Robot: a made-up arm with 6 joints.
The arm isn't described. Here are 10 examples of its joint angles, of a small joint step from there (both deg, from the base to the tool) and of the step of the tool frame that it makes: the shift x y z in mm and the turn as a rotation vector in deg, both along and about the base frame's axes.
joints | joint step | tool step
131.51 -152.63 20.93 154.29 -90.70 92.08 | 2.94 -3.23 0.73 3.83 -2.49 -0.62 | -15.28 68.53 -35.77 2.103 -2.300 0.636
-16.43 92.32 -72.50 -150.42 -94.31 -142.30 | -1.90 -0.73 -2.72 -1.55 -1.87 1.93 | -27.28 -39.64 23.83 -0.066 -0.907 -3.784
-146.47 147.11 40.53 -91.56 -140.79 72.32 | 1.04 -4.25 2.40 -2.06 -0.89 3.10 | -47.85 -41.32 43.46 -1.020 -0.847 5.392
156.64 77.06 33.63 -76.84 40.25 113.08 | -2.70 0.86 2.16 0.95 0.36 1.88 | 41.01 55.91 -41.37 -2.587 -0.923 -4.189
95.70 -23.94 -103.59 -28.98 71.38 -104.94 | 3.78 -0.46 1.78 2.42 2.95 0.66 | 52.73 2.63 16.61 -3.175 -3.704 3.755
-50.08 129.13 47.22 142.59 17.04 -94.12 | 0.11 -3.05 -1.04 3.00 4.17 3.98 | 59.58 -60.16 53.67 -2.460 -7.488 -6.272
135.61 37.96 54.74 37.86 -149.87 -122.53 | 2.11 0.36 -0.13 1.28 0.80 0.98 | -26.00 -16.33 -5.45 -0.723 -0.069 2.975
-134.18 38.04 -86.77 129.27 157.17 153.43 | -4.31 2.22 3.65 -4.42 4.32 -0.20 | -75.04 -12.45 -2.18 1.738 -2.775 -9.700
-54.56 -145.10 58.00 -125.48 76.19 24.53 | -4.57 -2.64 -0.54 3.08 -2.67 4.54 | 78.71 16.80 -42.08 -6.853 0.749 -9.129
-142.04 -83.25 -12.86 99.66 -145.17 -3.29 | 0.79 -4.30 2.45 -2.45 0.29 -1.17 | -7.58 19.95 -89.71 -1.960 0.016 0.590
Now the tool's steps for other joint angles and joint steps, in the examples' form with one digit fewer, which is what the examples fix.
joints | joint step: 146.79 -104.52 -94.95 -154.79 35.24 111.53 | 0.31 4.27 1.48 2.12 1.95 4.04
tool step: 58.6 -26.5 54.0 -3.92 -0.96 -4.48
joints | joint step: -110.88 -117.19 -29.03 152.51 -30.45 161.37 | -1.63 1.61 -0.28 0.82 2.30 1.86
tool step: 45.4 2.3 29.7 -0.61 1.52 -3.78
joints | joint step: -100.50 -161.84 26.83 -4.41 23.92 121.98 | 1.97 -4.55 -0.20 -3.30 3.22 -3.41
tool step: -48.0 -95.4 -50.8 -2.22 -4.84 5.90
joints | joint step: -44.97 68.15 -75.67 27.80 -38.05 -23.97 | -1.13 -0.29 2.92 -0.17 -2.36 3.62
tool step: -0.3 -25.4 6.3 -1.22 0.50 1.39
